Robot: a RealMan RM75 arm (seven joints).
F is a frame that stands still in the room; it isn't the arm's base.
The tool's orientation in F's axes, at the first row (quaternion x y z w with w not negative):
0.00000, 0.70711, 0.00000, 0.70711
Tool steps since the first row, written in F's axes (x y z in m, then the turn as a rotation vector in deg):
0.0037, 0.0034, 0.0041, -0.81, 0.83, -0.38
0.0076, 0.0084, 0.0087, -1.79, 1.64, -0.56
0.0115, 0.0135, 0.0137, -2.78, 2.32, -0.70
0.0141, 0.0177, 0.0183, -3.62, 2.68, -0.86
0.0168, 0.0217, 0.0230, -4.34, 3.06, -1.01
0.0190, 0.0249, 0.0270, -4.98, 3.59, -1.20
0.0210, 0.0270, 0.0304, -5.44, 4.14, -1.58
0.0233, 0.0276, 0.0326, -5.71, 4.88, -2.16
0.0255, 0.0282, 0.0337, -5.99, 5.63, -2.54
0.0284, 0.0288, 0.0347, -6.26, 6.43, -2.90
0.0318, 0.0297, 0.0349, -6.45, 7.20, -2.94
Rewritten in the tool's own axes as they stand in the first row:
-0.0041, 0.0034, 0.0037, 0.38, 0.83, -0.81
-0.0087, 0.0084, 0.0076, 0.56, 1.64, -1.79
-0.0137, 0.0135, 0.0115, 0.70, 2.32, -2.78
-0.0183, 0.0177, 0.0141, 0.86, 2.68, -3.62
-0.0230, 0.0217, 0.0168, 1.01, 3.06, -4.34
-0.0270, 0.0249, 0.0190, 1.20, 3.59, -4.98
-0.0304, 0.0270, 0.0210, 1.58, 4.14, -5.44
-0.0326, 0.0276, 0.0233, 2.16, 4.88, -5.71
-0.0337, 0.0282, 0.0255, 2.54, 5.63, -5.99
-0.0347, 0.0288, 0.0284, 2.90, 6.43, -6.26
-0.0349, 0.0297, 0.0318, 2.94, 7.20, -6.45

